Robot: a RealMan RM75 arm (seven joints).
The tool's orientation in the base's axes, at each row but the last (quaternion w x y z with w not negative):
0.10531, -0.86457, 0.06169, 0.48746
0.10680, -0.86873, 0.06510, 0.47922
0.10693, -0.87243, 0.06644, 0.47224
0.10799, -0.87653, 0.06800, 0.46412
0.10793, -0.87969, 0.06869, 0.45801
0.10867, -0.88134, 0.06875, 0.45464
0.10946, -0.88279, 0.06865, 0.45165
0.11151, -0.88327, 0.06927, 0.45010
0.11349, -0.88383, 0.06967, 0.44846
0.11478, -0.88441, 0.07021, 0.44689
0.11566, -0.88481, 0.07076, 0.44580
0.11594, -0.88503, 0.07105, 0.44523
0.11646, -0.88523, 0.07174, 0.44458
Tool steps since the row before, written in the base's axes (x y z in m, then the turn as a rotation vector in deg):
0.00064, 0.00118, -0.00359, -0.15, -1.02, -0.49
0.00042, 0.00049, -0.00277, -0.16, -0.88, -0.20
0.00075, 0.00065, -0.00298, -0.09, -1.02, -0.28
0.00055, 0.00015, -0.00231, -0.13, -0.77, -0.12
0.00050, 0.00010, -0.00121, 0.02, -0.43, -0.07
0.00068, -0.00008, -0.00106, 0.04, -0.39, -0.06
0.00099, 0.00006, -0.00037, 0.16, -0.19, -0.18
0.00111, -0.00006, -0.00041, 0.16, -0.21, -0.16
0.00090, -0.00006, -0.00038, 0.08, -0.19, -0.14
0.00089, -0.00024, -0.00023, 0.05, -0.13, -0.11
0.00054, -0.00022, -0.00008, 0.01, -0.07, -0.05
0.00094, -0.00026, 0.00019, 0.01, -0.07, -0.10
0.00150, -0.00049, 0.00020, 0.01, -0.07, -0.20
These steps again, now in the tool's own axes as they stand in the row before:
0.00340, -0.00084, 0.00156, 0.35, 1.08, 0.12
0.00256, -0.00022, 0.00121, 0.09, 0.91, 0.02
0.00290, -0.00042, 0.00114, 0.20, 1.04, -0.03
0.00222, 0.00003, 0.00086, 0.04, 0.79, -0.03
0.00128, -0.00005, 0.00030, 0.08, 0.42, -0.09
0.00126, 0.00006, 0.00004, 0.08, 0.38, -0.10
0.00088, -0.00023, -0.00055, 0.24, 0.17, -0.07
0.00098, -0.00013, -0.00065, 0.23, 0.19, -0.09
0.00084, -0.00009, -0.00050, 0.16, 0.18, -0.03
0.00072, 0.00006, -0.00062, 0.12, 0.13, -0.01
0.00039, 0.00010, -0.00043, 0.05, 0.07, 0.00
0.00041, 0.00001, -0.00090, 0.09, 0.08, 0.03
0.00074, 0.00010, -0.00140, 0.17, 0.09, 0.09

